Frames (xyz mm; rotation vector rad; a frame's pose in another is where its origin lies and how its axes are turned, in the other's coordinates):
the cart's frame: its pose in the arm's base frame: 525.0 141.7 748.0 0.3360 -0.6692 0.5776
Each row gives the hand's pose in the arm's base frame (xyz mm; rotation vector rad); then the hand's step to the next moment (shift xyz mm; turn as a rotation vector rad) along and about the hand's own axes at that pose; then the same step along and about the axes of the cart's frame.
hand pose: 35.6 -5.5 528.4 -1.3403 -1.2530 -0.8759
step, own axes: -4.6 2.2 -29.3 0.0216 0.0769 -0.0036
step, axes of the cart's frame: -7.8 -26.4 11.3 0.0577 -0.0400 -0.0383
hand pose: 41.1 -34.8 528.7 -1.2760 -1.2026 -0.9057
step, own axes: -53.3 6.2 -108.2 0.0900 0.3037 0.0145
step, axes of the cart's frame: -64.6 -100.9 15.4 0.2381 -0.1327 -0.1620
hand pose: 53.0 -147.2 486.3 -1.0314 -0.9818 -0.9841
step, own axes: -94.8 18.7 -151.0 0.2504 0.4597 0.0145
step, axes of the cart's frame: -121.0 -124.6 -44.6 0.4403 -0.2283 -0.1680
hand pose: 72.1 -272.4 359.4 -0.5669 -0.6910 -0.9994
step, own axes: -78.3 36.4 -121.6 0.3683 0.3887 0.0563
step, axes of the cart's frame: -82.5 -57.8 -110.0 0.4763 -0.2492 -0.0303
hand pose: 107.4 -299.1 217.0 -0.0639 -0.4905 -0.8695
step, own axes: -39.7 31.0 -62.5 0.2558 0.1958 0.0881
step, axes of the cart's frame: -16.1 3.3 -78.6 0.2912 -0.1535 0.0561
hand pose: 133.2 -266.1 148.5 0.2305 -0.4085 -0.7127
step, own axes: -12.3 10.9 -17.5 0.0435 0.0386 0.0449
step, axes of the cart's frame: 0.2 8.8 -22.3 0.0629 -0.0155 0.0347
